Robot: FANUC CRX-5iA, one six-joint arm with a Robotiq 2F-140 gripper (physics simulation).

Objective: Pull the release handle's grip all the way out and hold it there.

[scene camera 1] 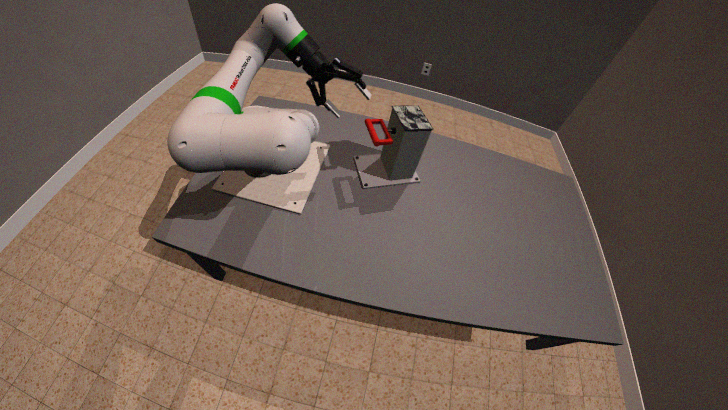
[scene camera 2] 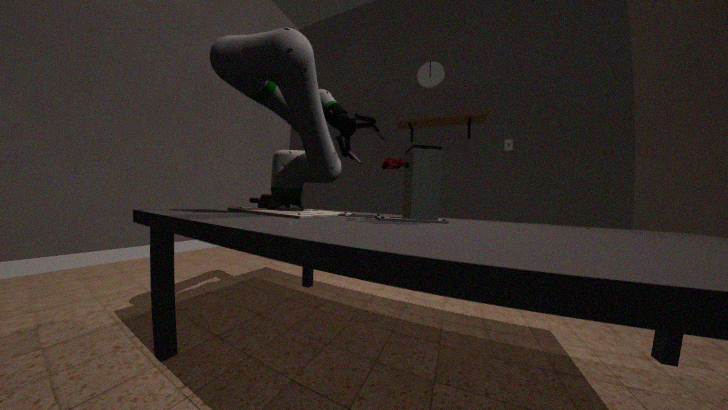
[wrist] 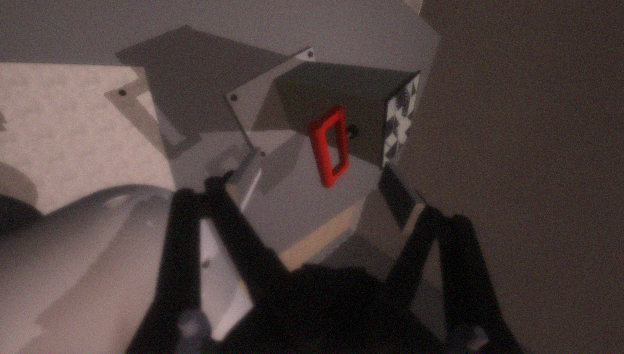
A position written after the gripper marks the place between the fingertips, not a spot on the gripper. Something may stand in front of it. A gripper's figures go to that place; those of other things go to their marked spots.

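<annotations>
Gripper (wrist: 322, 167), 200 mm from the lens. Bolted base plate (wrist: 256, 104), 450 mm from the lens.
</annotations>
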